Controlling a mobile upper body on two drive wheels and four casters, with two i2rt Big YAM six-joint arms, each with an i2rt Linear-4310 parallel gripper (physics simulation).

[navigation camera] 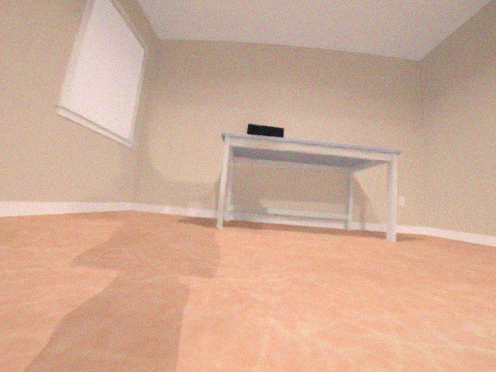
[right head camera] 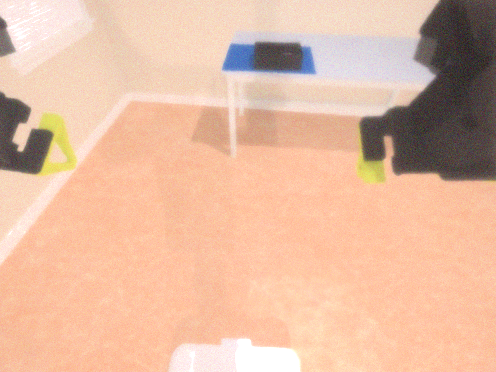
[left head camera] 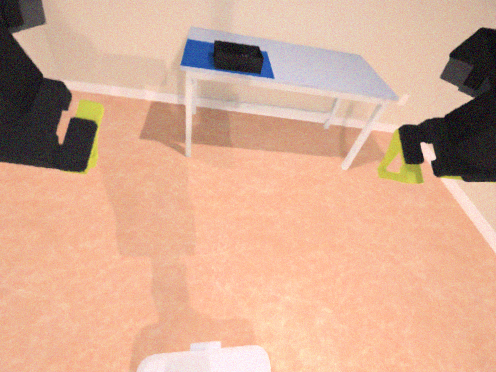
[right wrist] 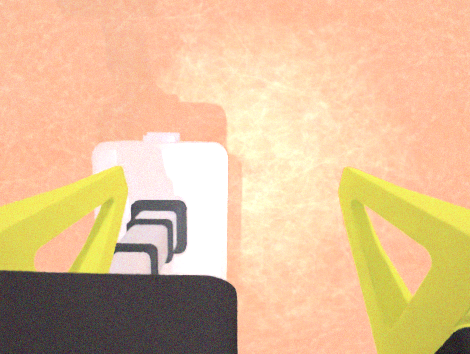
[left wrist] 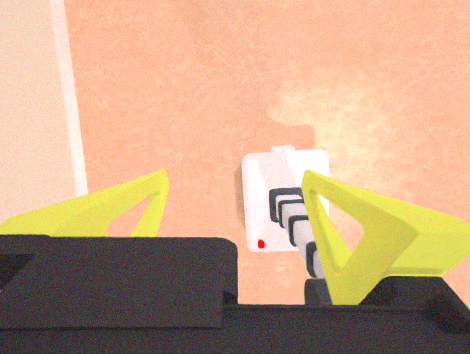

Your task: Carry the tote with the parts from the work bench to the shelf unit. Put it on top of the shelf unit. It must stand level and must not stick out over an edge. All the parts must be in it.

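Frame: origin at the left arm's base, x ahead, y left, z up, level; metres.
Seen in the pictures: left gripper, fingertip midpoint: (right head camera: 39,159) (left head camera: 47,154) (left wrist: 235,177); right gripper, fingertip midpoint: (right head camera: 396,171) (left head camera: 408,173) (right wrist: 233,178).
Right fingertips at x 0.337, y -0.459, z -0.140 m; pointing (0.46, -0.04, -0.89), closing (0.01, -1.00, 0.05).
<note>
A point is followed by its place in that frame.
The black tote (left head camera: 238,57) @(z -0.559, x 1.757, y -0.397 m) (right head camera: 278,56) @(z -0.560, x 1.758, y -0.406 m) (navigation camera: 265,131) @(z -0.595, x 1.758, y -0.403 m) stands on a blue mat (left head camera: 197,55) @(z -0.646, x 1.924, y -0.148 m) (right head camera: 240,58) @(z -0.646, x 1.930, y -0.161 m) near the left end of the work bench (left head camera: 320,67) @(z -0.648, x 2.011, y -1.067 m) (right head camera: 365,57) @(z -0.648, x 2.007, y -1.033 m) (navigation camera: 310,145) @(z -0.678, x 1.741, y -0.783 m). The parts in it are too dark and small to make out. My left gripper (left wrist: 235,177) @(z -0.140, x 0.338, y 0.003 m) is open and empty, high above the floor and well apart from the tote. My right gripper (right wrist: 233,178) @(z -0.140, x 0.337, y -0.459 m) is open and empty too, also far from the tote. The shelf unit does not show in these views.
The white robot base (left head camera: 205,360) @(z -1.150, x 0.281, y -0.222 m) (right head camera: 235,357) @(z -1.150, x 0.278, y -0.229 m) (left wrist: 270,170) @(z -1.150, x 0.218, y -0.137 m) (right wrist: 200,175) @(z -1.150, x 0.200, y -0.383 m) shows below. The bench stands across the floor close to the back wall (navigation camera: 290,90) @(z 0.334, x 2.523, y -0.795 m). A side wall with a window (navigation camera: 105,70) @(z -0.043, x 1.954, y 1.166 m) is at the left, another wall (navigation camera: 460,125) @(z -0.153, x 1.941, y -2.608 m) at the right.
</note>
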